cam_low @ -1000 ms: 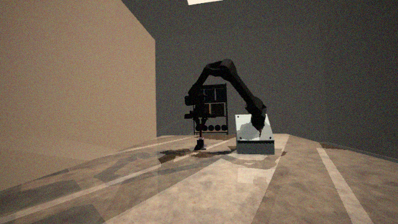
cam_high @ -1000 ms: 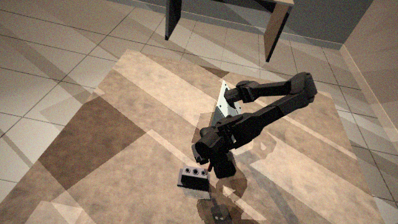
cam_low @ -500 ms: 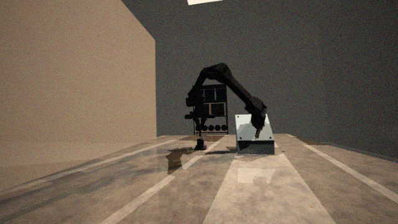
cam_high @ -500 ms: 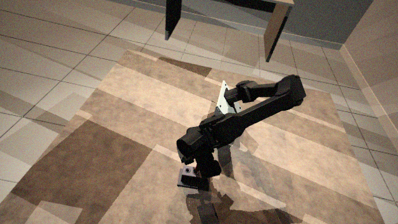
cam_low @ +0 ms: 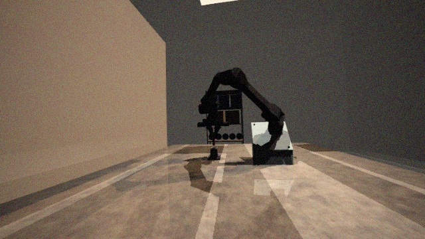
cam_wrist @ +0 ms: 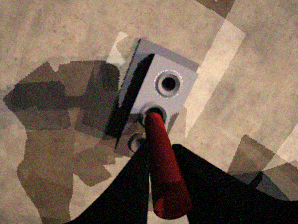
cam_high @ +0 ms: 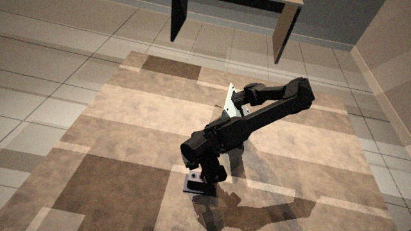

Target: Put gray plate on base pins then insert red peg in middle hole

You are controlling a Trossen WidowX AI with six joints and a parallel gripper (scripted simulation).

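My gripper tip is now right at the red peg. Round my gripper tip: flat base: 110 mm below; then gray plate: 70 mm below.
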